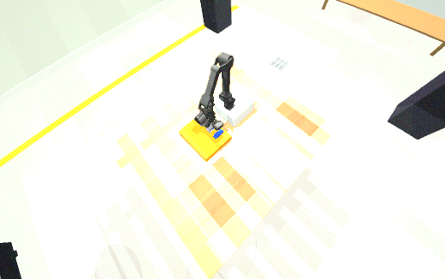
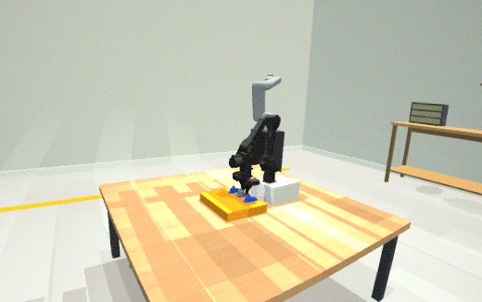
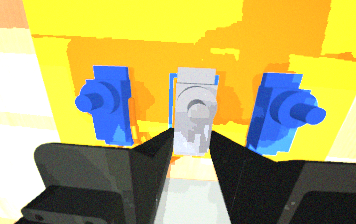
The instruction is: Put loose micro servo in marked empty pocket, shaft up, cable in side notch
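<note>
Right now the deck is 120 mm ahead of my gripper tip and 40 mm below it.
</note>
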